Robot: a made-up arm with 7 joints. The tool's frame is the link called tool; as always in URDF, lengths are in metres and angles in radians. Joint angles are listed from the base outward. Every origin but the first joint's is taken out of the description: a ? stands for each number. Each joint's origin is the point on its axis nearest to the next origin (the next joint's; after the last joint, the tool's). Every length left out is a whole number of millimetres.
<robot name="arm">
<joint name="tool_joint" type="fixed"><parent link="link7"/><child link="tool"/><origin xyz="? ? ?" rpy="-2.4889 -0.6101 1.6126"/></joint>
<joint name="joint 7" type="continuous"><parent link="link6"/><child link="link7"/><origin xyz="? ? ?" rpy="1.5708 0 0"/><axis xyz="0 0 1"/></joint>
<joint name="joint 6" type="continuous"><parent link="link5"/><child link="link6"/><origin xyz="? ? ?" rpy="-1.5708 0 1.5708"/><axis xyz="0 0 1"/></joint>
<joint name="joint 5" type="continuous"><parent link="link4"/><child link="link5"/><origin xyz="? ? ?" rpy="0 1.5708 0"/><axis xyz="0 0 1"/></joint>
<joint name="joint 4" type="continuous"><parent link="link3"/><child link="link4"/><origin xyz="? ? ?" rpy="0 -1.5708 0"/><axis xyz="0 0 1"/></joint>
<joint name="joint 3" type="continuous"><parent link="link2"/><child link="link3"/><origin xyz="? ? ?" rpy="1.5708 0 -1.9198"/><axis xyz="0 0 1"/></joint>
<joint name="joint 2" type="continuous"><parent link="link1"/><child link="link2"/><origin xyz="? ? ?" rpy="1.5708 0 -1.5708"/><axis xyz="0 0 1"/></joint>
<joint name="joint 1" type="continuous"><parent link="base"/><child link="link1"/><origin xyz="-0.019 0.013 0.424" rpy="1.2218 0 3.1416"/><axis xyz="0 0 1"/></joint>
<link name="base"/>
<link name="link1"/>
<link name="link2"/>
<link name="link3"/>
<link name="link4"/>
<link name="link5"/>
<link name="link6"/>
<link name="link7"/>
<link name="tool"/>
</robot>
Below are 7 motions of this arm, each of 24 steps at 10 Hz.
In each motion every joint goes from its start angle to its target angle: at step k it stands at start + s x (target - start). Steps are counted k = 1, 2, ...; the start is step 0. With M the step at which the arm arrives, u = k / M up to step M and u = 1 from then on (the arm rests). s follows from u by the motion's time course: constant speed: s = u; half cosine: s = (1 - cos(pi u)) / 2; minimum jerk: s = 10 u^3 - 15 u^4 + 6 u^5.
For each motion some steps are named. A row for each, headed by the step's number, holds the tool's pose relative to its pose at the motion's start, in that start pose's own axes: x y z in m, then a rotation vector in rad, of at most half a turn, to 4 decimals.
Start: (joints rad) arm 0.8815 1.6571 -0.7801 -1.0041 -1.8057 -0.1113 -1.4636
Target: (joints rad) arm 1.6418 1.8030 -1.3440 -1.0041 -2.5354 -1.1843 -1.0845
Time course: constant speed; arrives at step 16
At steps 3, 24:
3: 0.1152 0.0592 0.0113 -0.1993 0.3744 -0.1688
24: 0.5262 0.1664 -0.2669 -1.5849 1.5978 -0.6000

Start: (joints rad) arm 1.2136 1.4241 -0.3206 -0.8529 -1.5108 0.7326 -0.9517
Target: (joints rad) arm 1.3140 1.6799 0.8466 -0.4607 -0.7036 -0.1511 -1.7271
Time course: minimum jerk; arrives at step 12
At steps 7, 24:
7: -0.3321 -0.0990 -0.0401 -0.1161 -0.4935 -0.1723
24: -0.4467 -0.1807 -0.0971 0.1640 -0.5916 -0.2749

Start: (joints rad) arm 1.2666 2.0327 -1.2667 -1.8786 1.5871 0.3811 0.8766
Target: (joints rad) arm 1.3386 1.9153 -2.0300 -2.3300 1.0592 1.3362 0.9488
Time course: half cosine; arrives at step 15
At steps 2, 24:
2: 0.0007 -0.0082 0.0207 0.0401 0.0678 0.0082
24: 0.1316 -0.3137 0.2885 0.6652 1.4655 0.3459

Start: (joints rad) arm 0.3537 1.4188 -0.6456 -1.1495 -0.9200 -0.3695 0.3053
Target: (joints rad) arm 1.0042 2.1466 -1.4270 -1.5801 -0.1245 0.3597 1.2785
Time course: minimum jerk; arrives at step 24
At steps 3, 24:
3: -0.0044 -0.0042 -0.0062 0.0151 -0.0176 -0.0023
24: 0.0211 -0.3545 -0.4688 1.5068 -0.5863 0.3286

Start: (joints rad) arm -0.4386 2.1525 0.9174 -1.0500 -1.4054 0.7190 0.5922
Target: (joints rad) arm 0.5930 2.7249 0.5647 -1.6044 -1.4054 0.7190 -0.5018
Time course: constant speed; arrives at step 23
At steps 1, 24:
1: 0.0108 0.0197 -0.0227 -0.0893 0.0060 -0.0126
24: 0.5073 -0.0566 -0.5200 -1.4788 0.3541 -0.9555

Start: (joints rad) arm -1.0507 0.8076 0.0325 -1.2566 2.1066 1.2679 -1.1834
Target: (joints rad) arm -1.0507 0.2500 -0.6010 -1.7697 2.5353 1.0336 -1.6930
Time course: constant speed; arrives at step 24
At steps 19, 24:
19: -0.4517 0.0396 0.1127 -0.4877 -0.6657 0.2738
24: -0.5688 0.0381 0.0774 -0.6261 -0.8630 0.2782

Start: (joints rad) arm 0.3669 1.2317 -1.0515 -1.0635 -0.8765 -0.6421 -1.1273
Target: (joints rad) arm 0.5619 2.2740 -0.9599 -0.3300 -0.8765 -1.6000 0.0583
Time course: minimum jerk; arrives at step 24
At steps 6, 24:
6: -0.0064 -0.0307 -0.0999 0.0235 -0.1841 -0.0999
24: 0.5277 -0.3936 -0.6390 1.0097 -1.6846 -0.5079

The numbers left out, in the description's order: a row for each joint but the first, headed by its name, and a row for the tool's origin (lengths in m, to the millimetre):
tool: 0.002 -0.017 0
joint 7: 0.022 0.042 0
joint 6: -0.027 -0.012 0
joint 5: -0.387 -0.018 0
joint 4: 0.035 0.043 0
joint 3: 0.34 -0.152 0
joint 2: 0.006 -0.034 0

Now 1 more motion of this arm.
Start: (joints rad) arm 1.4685 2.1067 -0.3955 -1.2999 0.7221 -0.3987 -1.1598
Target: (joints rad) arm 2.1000 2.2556 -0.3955 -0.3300 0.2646 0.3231 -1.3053
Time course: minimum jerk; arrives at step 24
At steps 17, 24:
17: 0.0844 -0.3265 -0.0176 -0.1132 -0.3228 1.6688
24: 0.1321 -0.3565 0.0021 -0.1354 -0.3169 1.9704

